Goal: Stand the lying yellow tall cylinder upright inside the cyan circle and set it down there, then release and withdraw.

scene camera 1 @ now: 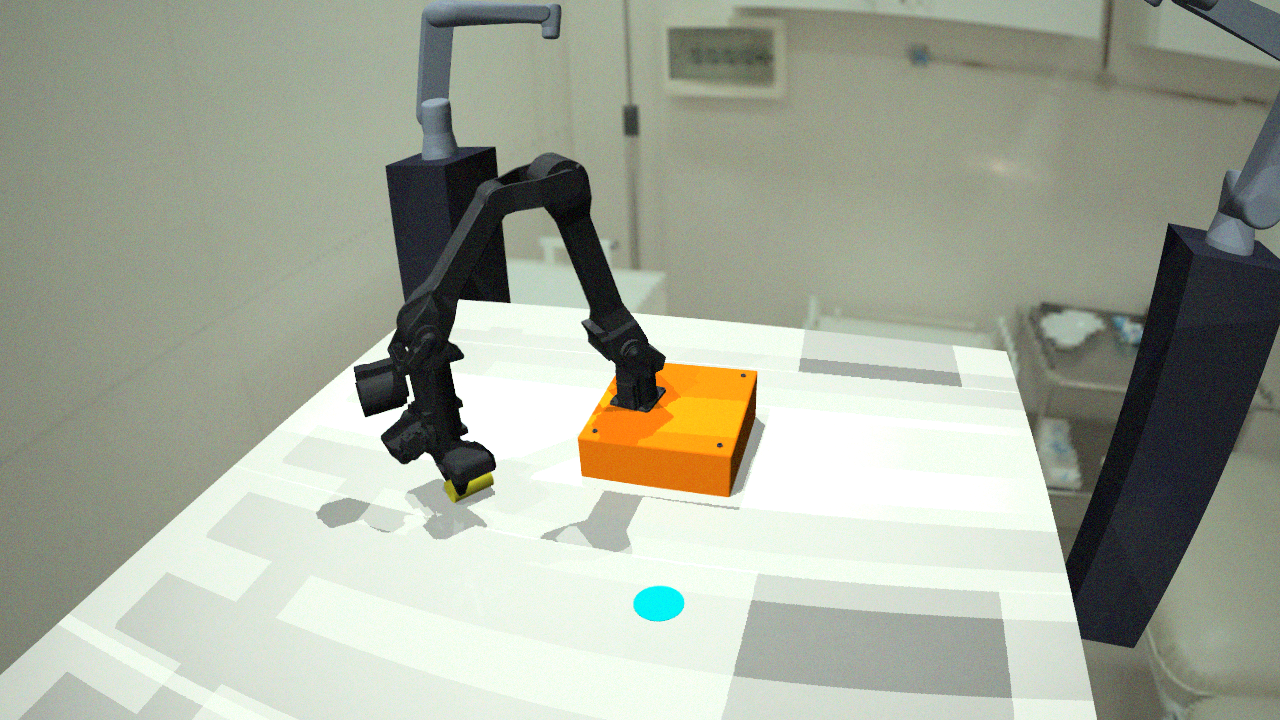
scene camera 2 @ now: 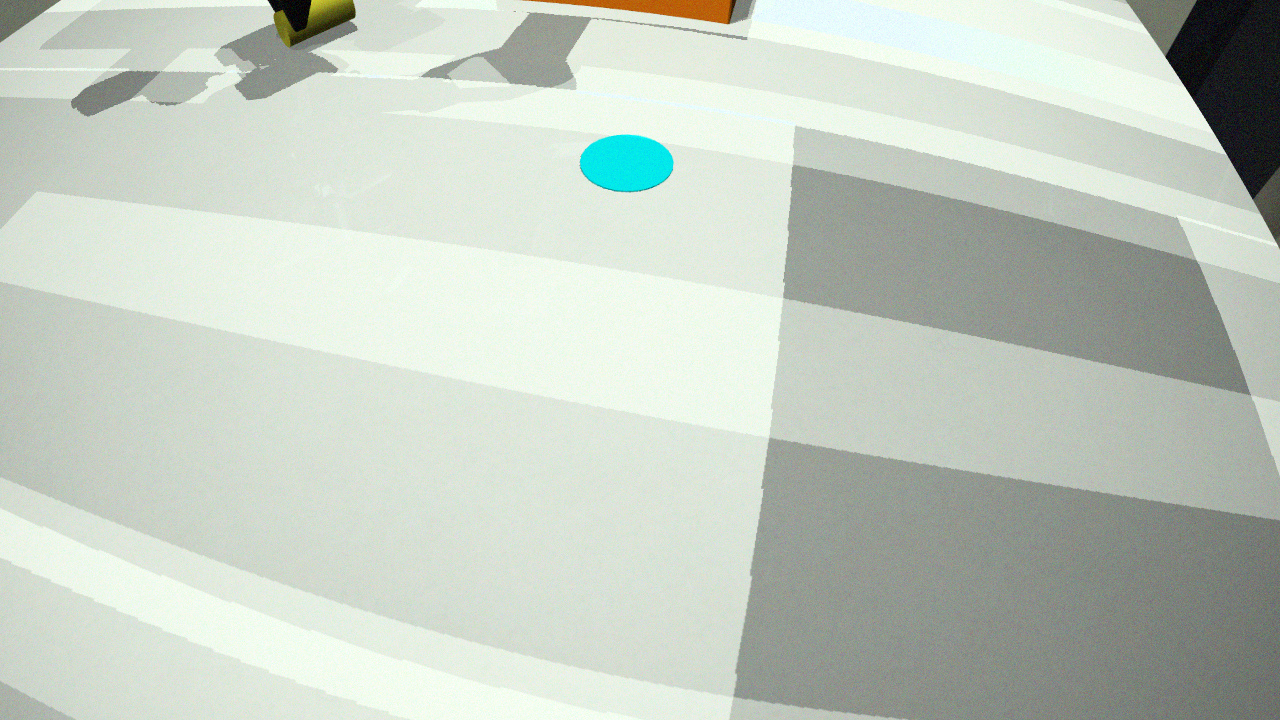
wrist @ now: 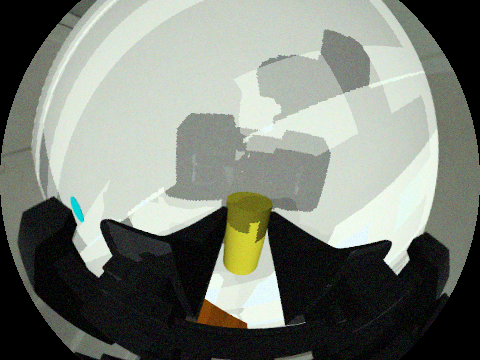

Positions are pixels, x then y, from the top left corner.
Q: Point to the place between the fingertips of my gripper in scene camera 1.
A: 456, 488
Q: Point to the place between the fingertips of my gripper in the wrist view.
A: At 248, 214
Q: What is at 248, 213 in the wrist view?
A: A yellow cylinder.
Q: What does my gripper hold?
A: A yellow cylinder.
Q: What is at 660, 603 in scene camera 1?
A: A cyan circle.
